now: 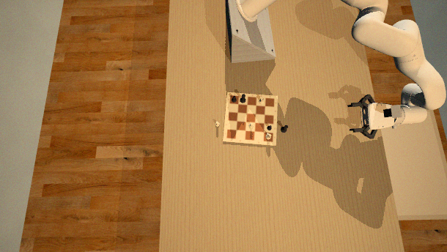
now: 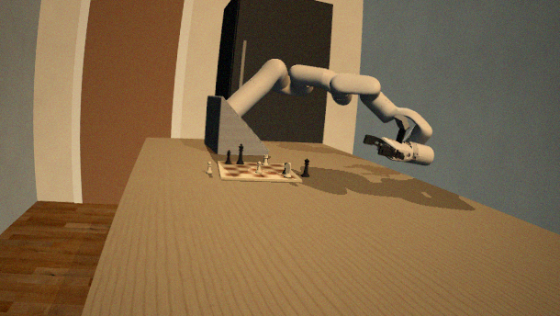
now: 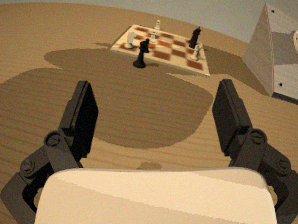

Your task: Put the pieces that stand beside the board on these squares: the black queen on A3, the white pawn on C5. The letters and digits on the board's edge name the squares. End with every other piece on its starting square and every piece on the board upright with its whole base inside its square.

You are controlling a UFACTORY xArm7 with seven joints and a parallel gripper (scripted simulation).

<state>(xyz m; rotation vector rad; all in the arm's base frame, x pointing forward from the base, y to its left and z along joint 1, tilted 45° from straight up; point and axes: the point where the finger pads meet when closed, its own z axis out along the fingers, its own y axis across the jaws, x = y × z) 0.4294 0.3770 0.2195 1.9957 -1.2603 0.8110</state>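
The black pawn is 3 cm ahead of my hand, 30 cm to the right of it and 8 cm below it. Also, from my hand: chessboard 1 cm behind, 38 cm to the right, 10 cm below.
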